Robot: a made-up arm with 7 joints. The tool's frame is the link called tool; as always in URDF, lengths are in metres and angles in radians. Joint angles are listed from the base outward.
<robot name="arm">
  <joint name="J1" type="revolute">
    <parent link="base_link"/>
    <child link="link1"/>
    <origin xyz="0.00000 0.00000 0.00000" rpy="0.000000 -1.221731 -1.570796"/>
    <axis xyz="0 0 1"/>
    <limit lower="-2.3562" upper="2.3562"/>
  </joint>
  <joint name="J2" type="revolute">
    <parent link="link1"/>
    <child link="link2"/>
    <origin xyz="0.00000 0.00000 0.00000" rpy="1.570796 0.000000 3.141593"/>
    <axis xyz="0 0 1"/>
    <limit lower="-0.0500" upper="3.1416"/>
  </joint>
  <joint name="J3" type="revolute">
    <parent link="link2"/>
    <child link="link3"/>
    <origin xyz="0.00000 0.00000 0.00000" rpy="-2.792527 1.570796 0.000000"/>
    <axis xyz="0 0 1"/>
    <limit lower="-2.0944" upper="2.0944"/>
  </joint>
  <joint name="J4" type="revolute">
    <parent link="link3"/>
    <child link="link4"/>
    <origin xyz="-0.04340 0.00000 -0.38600" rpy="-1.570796 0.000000 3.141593"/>
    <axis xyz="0 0 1"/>
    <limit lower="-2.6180" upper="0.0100"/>
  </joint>
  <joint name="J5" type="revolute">
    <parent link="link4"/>
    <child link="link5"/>
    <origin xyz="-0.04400 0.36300 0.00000" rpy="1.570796 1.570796 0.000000"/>
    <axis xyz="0 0 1"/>
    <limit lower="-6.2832" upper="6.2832"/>
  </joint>
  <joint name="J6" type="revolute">
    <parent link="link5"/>
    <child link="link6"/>
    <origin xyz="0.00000 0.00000 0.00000" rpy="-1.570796 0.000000 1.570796"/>
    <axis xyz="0 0 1"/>
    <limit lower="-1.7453" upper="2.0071"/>
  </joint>
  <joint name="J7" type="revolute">
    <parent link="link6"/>
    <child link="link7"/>
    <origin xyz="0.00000 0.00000 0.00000" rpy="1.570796 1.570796 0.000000"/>
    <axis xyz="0 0 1"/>
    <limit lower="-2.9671" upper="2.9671"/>
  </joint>
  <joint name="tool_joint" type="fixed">
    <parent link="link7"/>
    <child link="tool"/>
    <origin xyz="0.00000 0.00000 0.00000" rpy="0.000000 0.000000 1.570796"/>
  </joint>
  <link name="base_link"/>
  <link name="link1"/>
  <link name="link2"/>
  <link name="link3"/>
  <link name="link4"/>
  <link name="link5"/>
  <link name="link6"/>
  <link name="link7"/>
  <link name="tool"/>
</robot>
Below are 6 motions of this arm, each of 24 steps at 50 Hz.
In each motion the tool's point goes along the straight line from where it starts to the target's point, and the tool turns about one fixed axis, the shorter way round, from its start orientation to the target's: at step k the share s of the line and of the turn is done. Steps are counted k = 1, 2, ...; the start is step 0. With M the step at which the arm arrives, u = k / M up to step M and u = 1 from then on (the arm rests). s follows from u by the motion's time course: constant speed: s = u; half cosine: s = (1 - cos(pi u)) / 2; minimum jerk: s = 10 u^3 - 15 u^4 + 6 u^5.
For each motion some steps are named. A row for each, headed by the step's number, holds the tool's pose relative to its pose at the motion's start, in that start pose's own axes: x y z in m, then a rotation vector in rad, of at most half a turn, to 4 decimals.
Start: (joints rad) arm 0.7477 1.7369 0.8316 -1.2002 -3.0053 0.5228 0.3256
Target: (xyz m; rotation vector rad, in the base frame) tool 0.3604 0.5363 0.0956 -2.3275 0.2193 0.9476
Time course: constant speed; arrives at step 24
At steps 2, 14, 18, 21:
2: -0.0018 0.0067 -0.0050 0.0029 0.0704 0.0811
14: -0.0124 0.0472 -0.0350 0.0202 0.4930 0.5678
18: -0.0160 0.0607 -0.0449 0.0259 0.6338 0.7300
21: -0.0187 0.0708 -0.0524 0.0303 0.7395 0.8517

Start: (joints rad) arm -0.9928 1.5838 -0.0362 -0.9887 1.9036 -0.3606 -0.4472
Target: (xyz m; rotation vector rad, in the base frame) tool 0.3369 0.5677 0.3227 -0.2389 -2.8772 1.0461
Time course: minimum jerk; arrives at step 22
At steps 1, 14, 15, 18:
1: 0.0000 0.0001 0.0000 0.0002 -0.0002 0.0004
14: 0.0027 0.0566 -0.0045 0.1865 -0.1444 0.3258
15: 0.0030 0.0618 -0.0049 0.2038 -0.1577 0.3560
18: 0.0035 0.0727 -0.0058 0.2397 -0.1855 0.4187

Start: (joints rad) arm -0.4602 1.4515 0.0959 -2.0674 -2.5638 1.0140 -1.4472
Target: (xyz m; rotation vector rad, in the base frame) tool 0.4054 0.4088 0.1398 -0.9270 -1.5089 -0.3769
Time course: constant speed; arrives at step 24
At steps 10, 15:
10: 0.0373 -0.0145 0.0824 0.4386 0.1077 -0.0013
15: 0.0559 -0.0217 0.1235 0.6580 0.1616 -0.0019

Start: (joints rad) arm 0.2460 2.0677 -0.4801 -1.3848 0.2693 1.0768 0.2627
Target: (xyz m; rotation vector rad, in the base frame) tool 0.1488 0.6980 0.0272 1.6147 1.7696 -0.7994
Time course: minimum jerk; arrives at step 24
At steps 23, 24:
23: -0.1684 -0.0585 -0.1306 0.1974 0.6147 -1.2263
24: -0.1685 -0.0585 -0.1307 0.1975 0.6151 -1.2271

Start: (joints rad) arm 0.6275 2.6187 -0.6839 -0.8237 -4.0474 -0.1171 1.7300
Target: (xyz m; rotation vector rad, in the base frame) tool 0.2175 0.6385 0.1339 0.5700 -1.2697 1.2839
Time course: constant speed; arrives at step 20
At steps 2, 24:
2: -0.0024 0.0239 0.0020 0.0405 0.0209 -0.0386
24: -0.0243 0.2390 0.0205 0.4050 0.2085 -0.3861

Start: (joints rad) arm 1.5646 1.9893 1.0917 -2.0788 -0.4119 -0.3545 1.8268
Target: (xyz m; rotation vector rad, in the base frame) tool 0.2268 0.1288 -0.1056 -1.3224 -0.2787 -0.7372
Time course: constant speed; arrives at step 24
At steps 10, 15, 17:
10: 0.0009 -0.0790 -0.0133 -0.3851 -0.0091 0.1750
15: 0.0013 -0.1186 -0.0200 -0.5777 -0.0137 0.2625
17: 0.0015 -0.1344 -0.0226 -0.6547 -0.0155 0.2975

